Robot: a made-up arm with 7 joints. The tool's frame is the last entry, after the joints.
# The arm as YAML. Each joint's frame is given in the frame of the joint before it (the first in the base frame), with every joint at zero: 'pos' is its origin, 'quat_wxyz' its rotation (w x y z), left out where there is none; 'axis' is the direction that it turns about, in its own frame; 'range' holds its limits. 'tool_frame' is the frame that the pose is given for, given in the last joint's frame.
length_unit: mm
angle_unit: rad
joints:
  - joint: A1
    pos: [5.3, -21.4, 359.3]
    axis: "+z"
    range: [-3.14, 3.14]
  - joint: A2
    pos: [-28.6, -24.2, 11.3]
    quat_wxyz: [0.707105, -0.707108, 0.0, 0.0]
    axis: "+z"
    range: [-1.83, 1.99]
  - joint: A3
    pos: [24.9, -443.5, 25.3]
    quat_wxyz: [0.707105, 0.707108, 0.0, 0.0]
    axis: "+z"
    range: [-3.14, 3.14]
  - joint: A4
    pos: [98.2, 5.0, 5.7]
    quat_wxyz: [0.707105, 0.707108, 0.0, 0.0]
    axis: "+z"
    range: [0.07, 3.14]
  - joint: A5
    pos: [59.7, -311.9, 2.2]
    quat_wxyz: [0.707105, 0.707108, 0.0, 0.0]
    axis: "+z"
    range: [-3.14, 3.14]
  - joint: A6
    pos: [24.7, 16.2, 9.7]
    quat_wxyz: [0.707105, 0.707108, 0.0, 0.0]
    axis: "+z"
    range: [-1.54, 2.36]
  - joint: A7
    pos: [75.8, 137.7, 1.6]
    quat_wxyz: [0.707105, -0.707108, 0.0, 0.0]
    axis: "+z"
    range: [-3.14, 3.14]
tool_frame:
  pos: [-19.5, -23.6, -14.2]
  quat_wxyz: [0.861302, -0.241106, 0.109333, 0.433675]
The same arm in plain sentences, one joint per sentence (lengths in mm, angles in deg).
The arm has seven revolute joints in a row. What follows holds with every joint at zero, and every direction is one of the base frame's.
Joint 1 sits 5.3 mm along +x and 21.4 mm along -y and 359.3 mm along +z from the base frame's origin and rotates about +z, from -179.91 to 179.91 deg.
Joint 2 sits 28.6 mm along -x and 24.2 mm along -y and 11.3 mm along +z from joint 1 and rotates about +y, from -104.85 to 114.02 deg.
Joint 3 sits 24.9 mm along +x and 25.3 mm along +y and 443.5 mm along +z from joint 2 and rotates about +z, from -179.91 to 179.91 deg.
Joint 4 sits 98.2 mm along +x and 5.0 mm along +y and 5.7 mm along +z from joint 3 and rotates about -y, from 4.01 to 179.91 deg.
Joint 5 sits 59.7 mm along +x and 2.2 mm along -y and 311.9 mm along -z from joint 4 and rotates about -z, from -179.91 to 179.91 deg.
Joint 6 sits 24.7 mm along +x and 16.2 mm along -y and 9.7 mm along -z from joint 5 and rotates about +y, from -88.24 to 135.22 deg.
Joint 7 sits 75.8 mm along +x and 1.6 mm along +y and 137.7 mm along -z from joint 6 and rotates about -z, from -179.91 to 179.91 deg.
The tool frame, which is the frame that the pose is given for, sits 19.5 mm along -x and 23.6 mm along +y and 14.2 mm along +z from joint 7; its axes are the base frame's turned by roll 159.56, pitch -23.42 and yaw -49.17 deg (as in URDF: about the fixed x, then y, then z).

